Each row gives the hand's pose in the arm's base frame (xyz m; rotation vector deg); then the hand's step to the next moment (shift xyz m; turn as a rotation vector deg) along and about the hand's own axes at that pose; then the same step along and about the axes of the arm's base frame.
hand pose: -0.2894 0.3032 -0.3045 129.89 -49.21 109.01
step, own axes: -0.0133 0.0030 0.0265 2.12 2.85 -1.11
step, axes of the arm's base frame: 0.0212 -0.0079 -0.0195 -2.09 -2.76 1.37
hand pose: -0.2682 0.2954 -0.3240 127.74 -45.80 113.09
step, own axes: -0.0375 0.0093 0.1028 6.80 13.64 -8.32
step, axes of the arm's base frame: 0.0880 -0.0338 -0.0564 -12.87 -10.97 3.94
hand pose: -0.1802 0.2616 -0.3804 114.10 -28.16 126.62
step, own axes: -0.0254 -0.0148 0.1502 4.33 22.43 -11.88
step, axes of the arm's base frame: 0.1494 -0.0313 -0.0110 -18.63 -17.78 -0.13
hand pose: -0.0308 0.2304 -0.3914 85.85 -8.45 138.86
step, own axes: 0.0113 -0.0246 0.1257 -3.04 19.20 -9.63
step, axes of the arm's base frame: 0.1105 -0.0040 0.0656 -12.66 -16.61 -5.86
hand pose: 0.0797 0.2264 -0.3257 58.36 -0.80 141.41
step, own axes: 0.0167 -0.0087 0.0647 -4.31 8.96 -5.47
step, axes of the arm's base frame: 0.0364 0.0029 0.0566 -4.78 -8.78 -5.38
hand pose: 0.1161 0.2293 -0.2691 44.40 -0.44 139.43
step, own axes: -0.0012 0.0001 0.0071 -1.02 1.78 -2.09
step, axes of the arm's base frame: 0.0045 -0.0019 0.0053 -1.37 -1.66 -1.99
